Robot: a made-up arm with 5 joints.
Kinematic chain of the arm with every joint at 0, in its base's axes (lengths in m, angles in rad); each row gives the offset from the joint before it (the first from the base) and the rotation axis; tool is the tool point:
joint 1: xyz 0 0 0.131 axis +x
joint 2: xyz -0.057 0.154 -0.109 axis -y
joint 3: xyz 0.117 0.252 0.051 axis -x
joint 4: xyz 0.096 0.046 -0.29 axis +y
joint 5: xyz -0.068 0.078 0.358 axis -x
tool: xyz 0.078 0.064 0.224
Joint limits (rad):
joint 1: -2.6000..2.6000
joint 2: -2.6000..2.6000
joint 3: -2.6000..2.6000
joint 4: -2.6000..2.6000
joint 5: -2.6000..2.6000
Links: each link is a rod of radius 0.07 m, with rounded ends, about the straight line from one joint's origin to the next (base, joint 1, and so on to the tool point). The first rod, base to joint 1, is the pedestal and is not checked.
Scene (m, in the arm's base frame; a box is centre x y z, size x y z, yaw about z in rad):
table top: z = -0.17
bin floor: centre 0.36 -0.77 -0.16 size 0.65 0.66 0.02 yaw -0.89
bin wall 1: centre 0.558 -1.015 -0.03 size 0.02 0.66 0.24 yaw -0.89
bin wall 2: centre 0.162 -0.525 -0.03 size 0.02 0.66 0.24 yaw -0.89
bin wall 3: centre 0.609 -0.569 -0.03 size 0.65 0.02 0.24 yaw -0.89
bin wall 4: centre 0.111 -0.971 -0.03 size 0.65 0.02 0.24 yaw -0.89
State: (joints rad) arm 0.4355 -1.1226 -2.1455 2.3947 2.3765
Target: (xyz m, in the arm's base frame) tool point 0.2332 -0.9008 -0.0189
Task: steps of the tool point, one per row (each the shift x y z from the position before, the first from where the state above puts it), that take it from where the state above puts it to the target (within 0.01 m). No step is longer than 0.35 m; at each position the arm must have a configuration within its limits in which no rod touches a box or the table.
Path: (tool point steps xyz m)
1: 0.0344 -0.1155 0.2370
2: 0.0170 -0.1942 0.1848
3: -0.0020 -0.2513 0.1068
4: -0.0224 -0.2775 0.0120
5: -0.0433 -0.2684 -0.0871
6: -0.0641 -0.2241 -0.1763
7: -0.0839 -0.1512 -0.2434
8: -0.1017 -0.0605 -0.2789

